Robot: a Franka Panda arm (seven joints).
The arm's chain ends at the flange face. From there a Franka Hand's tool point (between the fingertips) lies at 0.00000 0.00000 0.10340 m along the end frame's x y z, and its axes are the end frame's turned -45 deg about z.
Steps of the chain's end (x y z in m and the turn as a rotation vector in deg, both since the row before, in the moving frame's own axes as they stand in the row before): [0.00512 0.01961 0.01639 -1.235 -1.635 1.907]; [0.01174 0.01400 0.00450 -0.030 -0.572 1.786]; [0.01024 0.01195 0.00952 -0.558 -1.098 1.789]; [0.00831 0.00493 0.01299 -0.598 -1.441 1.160]
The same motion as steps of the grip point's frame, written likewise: [-0.01390 0.01692 0.01632 0.283 -2.029 1.907]; [-0.00236 0.01750 0.00449 0.383 -0.426 1.786]; [-0.00331 0.01497 0.00950 0.382 -1.171 1.789]; [-0.00020 0.00826 0.01295 0.596 -1.442 1.160]
